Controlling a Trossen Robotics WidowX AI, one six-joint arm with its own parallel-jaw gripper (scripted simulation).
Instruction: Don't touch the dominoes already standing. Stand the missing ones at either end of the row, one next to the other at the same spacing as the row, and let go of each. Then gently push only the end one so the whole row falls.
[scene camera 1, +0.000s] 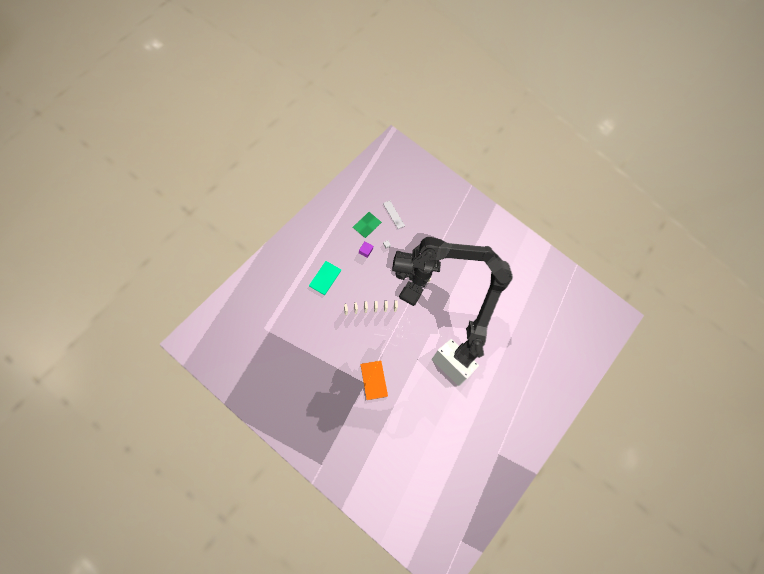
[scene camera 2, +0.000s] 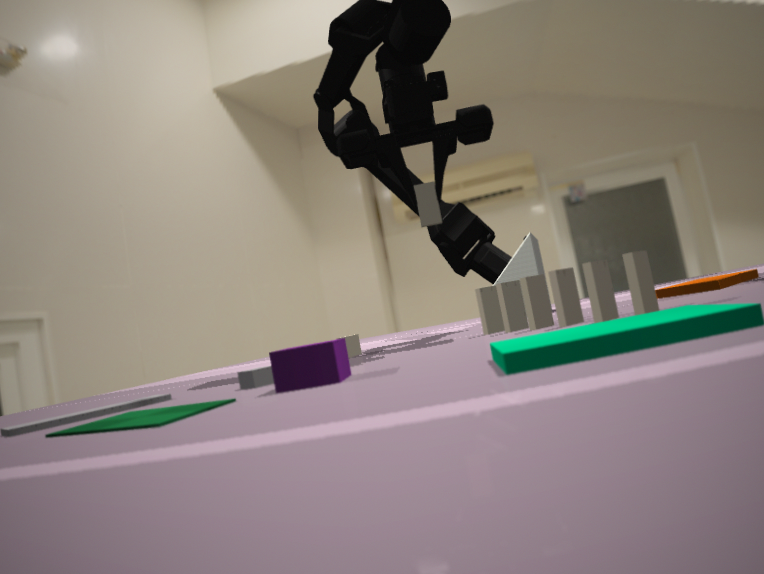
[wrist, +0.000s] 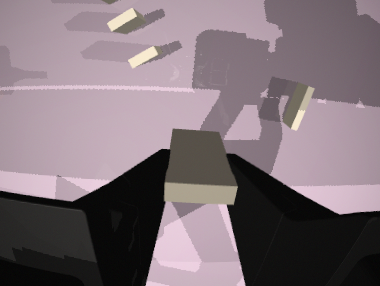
orange slab: scene camera 1; scene camera 2; not seen in the wrist view (out of frame)
same spot on orange slab: (scene camera 2: 700, 285) = (scene camera 1: 366, 363)
